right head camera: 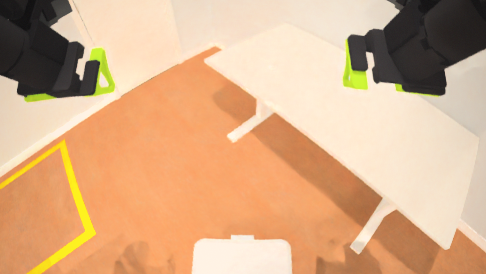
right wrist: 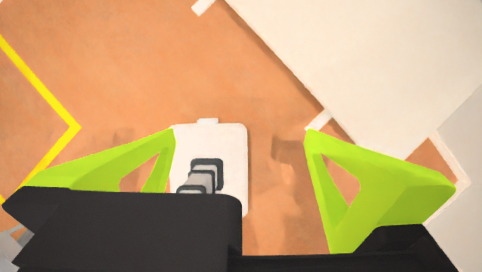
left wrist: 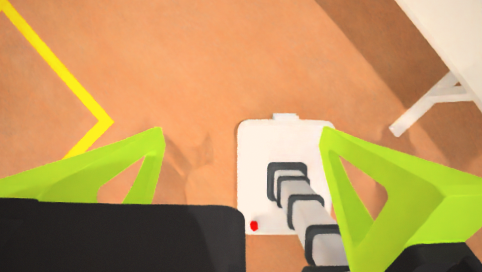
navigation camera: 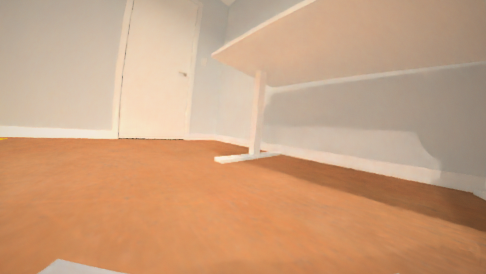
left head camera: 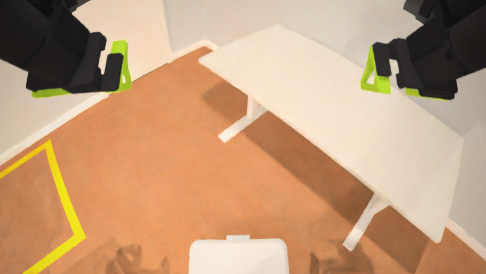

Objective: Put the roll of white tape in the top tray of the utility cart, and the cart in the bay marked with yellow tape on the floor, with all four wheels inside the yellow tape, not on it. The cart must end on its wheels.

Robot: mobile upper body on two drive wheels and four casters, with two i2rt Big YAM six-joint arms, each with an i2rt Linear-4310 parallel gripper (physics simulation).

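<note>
My left gripper (left head camera: 82, 92) (right head camera: 67, 96) (left wrist: 241, 135) and my right gripper (left head camera: 400, 92) (right head camera: 384, 89) (right wrist: 240, 136) are open and empty, raised above the floor. The yellow tape outline (left head camera: 65, 200) (right head camera: 77, 195) (left wrist: 55, 65) (right wrist: 37, 90) of the bay shows in part at the left. A faint pale round shape (left head camera: 268, 64) is on the white table in the left head view; I cannot tell whether it is the roll of white tape. A grey piece (right wrist: 7, 252) at the lower left of the right wrist view may be part of the utility cart.
A white table (left head camera: 350, 130) (right head camera: 360, 130) (right wrist: 380, 60) (navigation camera: 350, 45) stands at the right by the wall, with white legs (left head camera: 361, 227) (right head camera: 370, 230) (navigation camera: 257, 112). A door (navigation camera: 157, 70) is at the back. My white base (left head camera: 239, 257) (right head camera: 242, 257) (left wrist: 260, 145) is at the bottom.
</note>
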